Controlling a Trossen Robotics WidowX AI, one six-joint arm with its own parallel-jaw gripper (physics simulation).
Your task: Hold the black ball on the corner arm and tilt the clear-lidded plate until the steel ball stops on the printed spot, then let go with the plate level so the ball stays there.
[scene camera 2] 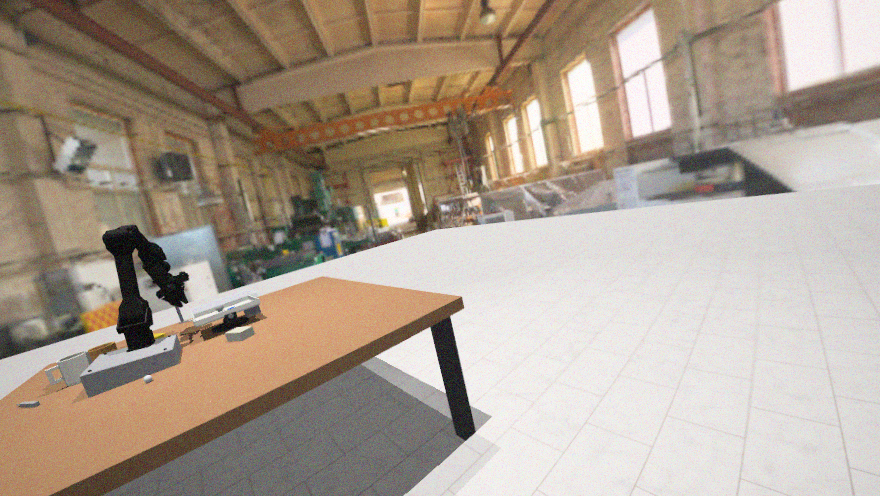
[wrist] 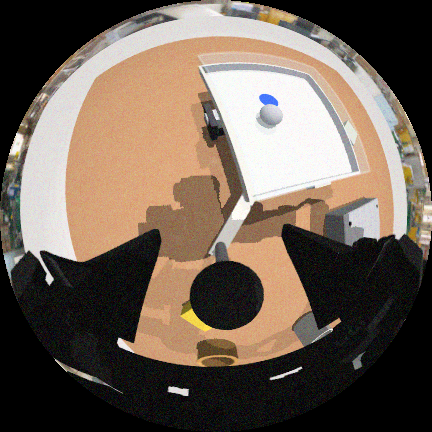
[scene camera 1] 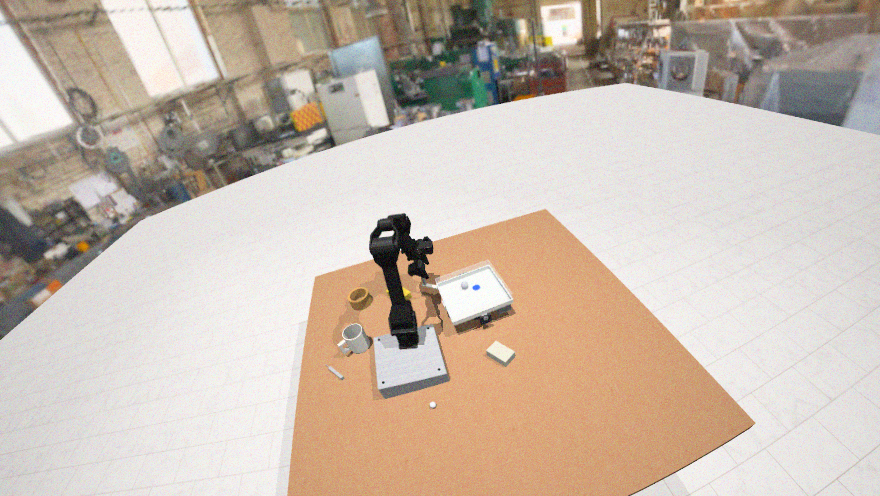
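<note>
The clear-lidded white plate [scene camera 1: 469, 303] [scene camera 2: 212, 315] [wrist: 300, 150] stands on a dark mount; its exact tilt is hard to tell. The steel ball [scene camera 1: 464, 285] [wrist: 271, 115] is inside, right beside the blue printed spot [scene camera 1: 476, 287] [wrist: 268, 100], overlapping its edge in the wrist view. The pale corner arm [scene camera 1: 429, 287] [wrist: 232, 225] carries a thin stem with the black ball [wrist: 226, 295] on top. My gripper [scene camera 1: 418, 268] [scene camera 2: 178, 300] [wrist: 222, 233] is open, with its fingers apart on either side of the black ball. In the scene views the black ball blends with the dark gripper.
A yellow block [scene camera 1: 403, 294] [wrist: 196, 318] and a brown bowl [scene camera 1: 359, 298] [wrist: 217, 350] are near the arm. A grey mug [scene camera 1: 354, 338] [scene camera 2: 73, 368] stands beside the robot base [scene camera 1: 409, 363]. A cream block [scene camera 1: 500, 353] [scene camera 2: 239, 333] lies near the plate; a small white ball [scene camera 1: 432, 404] lies near the base.
</note>
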